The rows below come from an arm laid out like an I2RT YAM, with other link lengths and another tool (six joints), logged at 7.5 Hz.
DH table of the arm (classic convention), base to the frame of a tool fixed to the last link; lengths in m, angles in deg. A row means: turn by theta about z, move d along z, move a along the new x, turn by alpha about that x. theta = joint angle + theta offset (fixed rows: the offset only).
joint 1: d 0.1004  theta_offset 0  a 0.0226  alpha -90
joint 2: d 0  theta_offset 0  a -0.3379  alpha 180
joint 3: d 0  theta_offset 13.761  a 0.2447  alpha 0
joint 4: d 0.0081  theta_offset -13.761  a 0.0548  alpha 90
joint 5: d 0.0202  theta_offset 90  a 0  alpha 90
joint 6: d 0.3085  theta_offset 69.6  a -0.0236  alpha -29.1
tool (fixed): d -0.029  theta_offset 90  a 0  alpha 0
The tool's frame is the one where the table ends.
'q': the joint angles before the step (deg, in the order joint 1, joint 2, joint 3, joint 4, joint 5, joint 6). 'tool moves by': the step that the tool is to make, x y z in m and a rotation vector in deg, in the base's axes. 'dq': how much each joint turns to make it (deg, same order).
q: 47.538 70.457 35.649 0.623 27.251 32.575
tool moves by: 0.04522 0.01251 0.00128 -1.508 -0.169 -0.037
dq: -5.961 8.440 5.457 4.050 -4.272 -4.722
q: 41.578 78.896 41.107 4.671 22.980 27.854
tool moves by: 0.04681 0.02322 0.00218 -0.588 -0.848 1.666
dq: -3.966 8.520 6.447 3.820 -4.235 -4.115
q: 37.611 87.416 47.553 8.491 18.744 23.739
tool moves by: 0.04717 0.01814 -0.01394 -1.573 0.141 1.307
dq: -3.195 9.214 6.656 2.555 -3.225 -3.515
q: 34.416 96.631 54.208 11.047 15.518 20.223
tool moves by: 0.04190 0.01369 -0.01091 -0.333 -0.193 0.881
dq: -2.479 7.485 6.479 1.507 -2.678 -2.131
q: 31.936 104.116 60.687 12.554 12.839 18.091
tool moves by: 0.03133 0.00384 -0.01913 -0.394 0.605 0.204
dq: -2.110 6.020 4.581 0.973 -1.967 -1.246
